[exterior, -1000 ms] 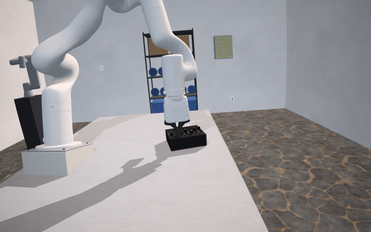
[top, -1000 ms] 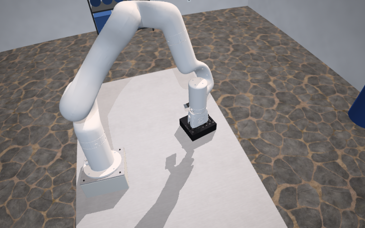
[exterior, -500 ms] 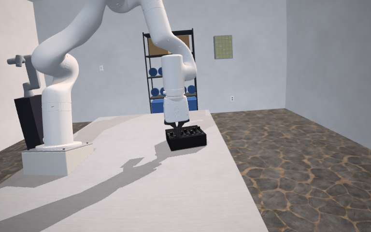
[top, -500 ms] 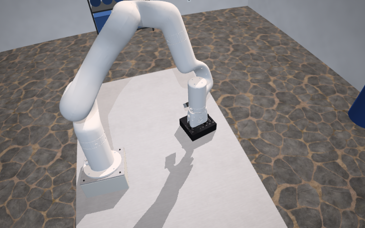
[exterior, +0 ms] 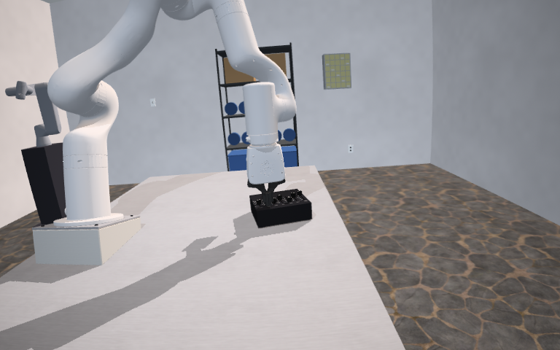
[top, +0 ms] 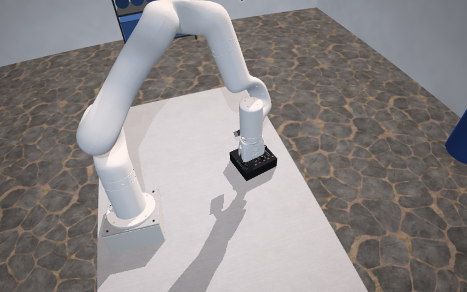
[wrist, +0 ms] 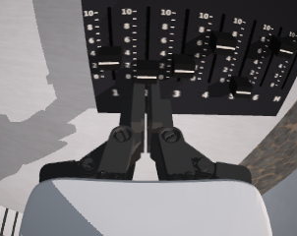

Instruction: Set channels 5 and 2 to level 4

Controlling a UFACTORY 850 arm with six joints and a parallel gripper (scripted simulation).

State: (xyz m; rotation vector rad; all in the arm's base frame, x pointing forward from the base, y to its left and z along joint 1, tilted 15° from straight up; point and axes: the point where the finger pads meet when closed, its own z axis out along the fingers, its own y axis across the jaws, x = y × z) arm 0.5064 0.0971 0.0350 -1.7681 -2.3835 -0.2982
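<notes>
The channel 3 fader cap lies 10 mm ahead of my hand, 30 mm to the left of it and 10 mm below it. Also, from my hand: channel 2 fader cap 10 mm behind, 20 mm to the left, 10 mm below; then channel 1 fader cap 30 mm behind, 20 mm to the left, 10 mm below; then channel 4 cap 30 mm ahead, 60 mm to the left, 10 mm below.
</notes>
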